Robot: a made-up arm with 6 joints.
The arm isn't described. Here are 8 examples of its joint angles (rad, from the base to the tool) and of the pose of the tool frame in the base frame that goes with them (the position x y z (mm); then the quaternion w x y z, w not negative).
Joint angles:
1: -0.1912 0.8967 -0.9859 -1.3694 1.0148 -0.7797
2: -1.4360 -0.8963 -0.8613 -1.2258 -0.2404 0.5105
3: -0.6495 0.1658 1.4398 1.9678 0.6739 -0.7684
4: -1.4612 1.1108 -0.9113 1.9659 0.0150 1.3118
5: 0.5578 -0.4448 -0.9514 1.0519 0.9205 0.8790
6: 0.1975 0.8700 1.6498 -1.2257 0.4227 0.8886
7: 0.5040 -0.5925 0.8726 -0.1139 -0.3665 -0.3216
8: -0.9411 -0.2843 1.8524 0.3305 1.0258 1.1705
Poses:
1: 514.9 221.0 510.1 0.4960 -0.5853 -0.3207 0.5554
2: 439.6 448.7 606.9 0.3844 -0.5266 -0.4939 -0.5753
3: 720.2 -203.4 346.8 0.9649 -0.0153 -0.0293 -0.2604
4: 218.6 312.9 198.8 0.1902 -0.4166 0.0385 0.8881
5: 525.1 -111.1 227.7 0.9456 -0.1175 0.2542 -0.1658
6: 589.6 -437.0 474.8 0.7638 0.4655 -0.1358 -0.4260
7: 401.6 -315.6 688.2 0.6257 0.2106 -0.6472 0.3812
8: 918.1 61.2 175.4 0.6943 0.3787 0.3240 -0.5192
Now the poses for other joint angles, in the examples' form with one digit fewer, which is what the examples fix.
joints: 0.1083 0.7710 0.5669 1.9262 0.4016 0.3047
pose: 437 -393 173 0.703 -0.341 0.555 -0.285
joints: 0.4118 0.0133 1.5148 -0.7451 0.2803 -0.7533
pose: 368 -480 576 0.414 0.394 -0.779 0.259
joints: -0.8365 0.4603 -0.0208 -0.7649 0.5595 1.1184
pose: 598 523 292 0.450 0.384 0.764 0.258
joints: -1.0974 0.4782 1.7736 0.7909 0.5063 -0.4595
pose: 905 112 247 0.957 0.284 -0.055 -0.012
